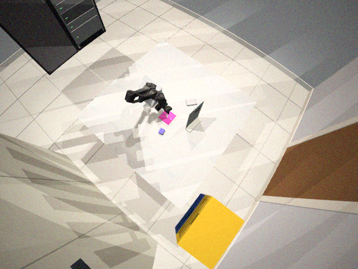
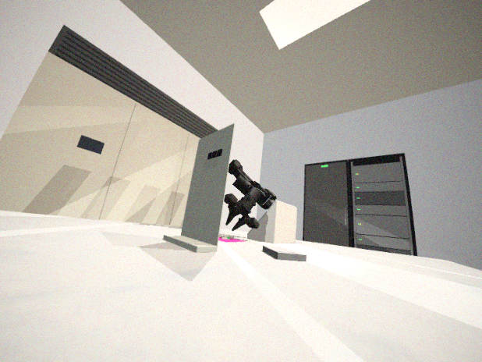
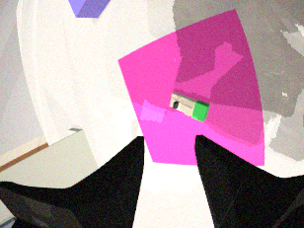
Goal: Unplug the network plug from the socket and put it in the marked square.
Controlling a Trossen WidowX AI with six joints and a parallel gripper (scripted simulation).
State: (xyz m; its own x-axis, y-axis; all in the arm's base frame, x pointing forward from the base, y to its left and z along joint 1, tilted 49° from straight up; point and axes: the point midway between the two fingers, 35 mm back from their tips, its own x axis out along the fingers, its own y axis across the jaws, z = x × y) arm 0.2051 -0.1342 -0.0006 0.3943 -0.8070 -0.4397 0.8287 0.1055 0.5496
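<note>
My gripper tip is 10 mm to the left of the green network plug and 40 mm above it. The rest, counted from my gripper tip: magenta marked square (10 mm to the right, 40 mm below); upright grey panel (230 mm ahead, 80 mm to the left, 100 mm above); purple cube (50 mm ahead, 160 mm to the right, 30 mm below).
</note>
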